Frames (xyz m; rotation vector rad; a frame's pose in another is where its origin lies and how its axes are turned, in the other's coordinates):
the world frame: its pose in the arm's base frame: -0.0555 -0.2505 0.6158 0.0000 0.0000 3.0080
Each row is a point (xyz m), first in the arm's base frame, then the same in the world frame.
Working: the arm's base frame: its pose in the world frame: -0.0216 -0.2557 -0.6158 0.0000 0.0000 -3.0080

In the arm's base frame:
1: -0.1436 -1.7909 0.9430
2: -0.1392 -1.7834 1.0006
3: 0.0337 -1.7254 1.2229
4: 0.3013 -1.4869 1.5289
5: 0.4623 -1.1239 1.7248
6: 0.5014 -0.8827 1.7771
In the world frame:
1: -0.1179 1.5384 0.3272
2: -0.1212 1.5304 0.3848
3: -0.2849 1.4499 0.6071
4: -0.5183 1.1779 0.9131
5: -0.6295 0.7966 1.1090
6: -0.6361 0.5524 1.1613

